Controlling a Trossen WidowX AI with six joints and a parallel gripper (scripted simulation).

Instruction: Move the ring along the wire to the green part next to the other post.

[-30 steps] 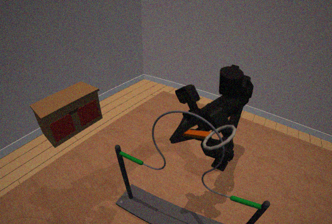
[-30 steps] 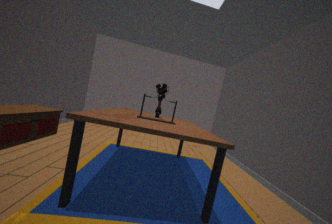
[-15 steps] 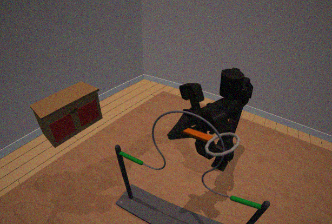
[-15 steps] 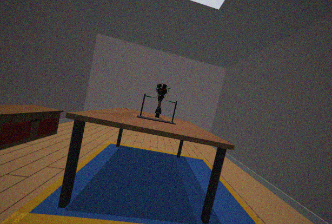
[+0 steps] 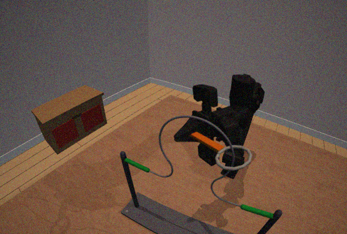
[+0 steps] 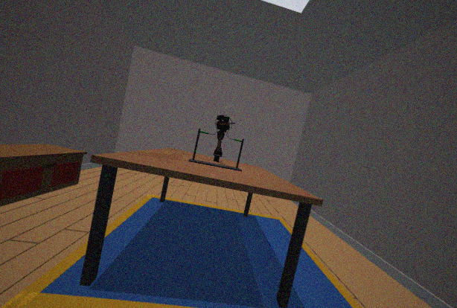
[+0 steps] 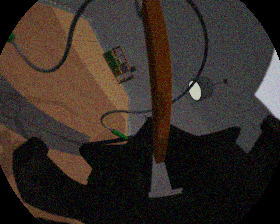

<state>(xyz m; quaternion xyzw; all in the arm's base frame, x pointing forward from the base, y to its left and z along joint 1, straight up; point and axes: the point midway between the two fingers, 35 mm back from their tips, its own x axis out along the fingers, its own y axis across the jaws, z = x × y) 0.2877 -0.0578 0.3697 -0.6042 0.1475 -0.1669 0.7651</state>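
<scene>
The ring with orange handle lies 9 cm to the left of my gripper tip and 2 cm above it.
</scene>
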